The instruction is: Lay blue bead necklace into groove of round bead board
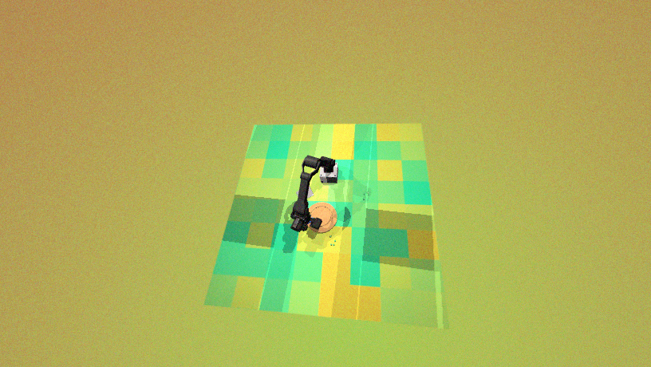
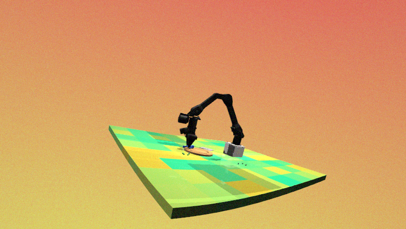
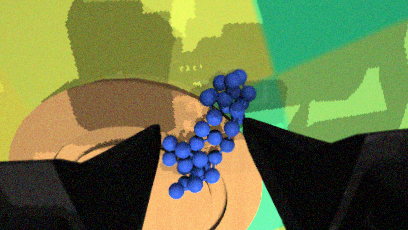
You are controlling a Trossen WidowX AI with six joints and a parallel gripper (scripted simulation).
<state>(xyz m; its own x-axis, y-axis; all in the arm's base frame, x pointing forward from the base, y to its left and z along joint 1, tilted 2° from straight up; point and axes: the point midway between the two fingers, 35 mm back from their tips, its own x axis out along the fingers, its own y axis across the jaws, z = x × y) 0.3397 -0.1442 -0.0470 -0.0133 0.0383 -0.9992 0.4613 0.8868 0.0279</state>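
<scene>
The round bead board is 4 cm behind my gripper tip, 8 cm to the left of it and 1 cm below it. Round my gripper tip: flat grey piece 21 cm behind, 3 cm to the right, 1 cm below.
</scene>
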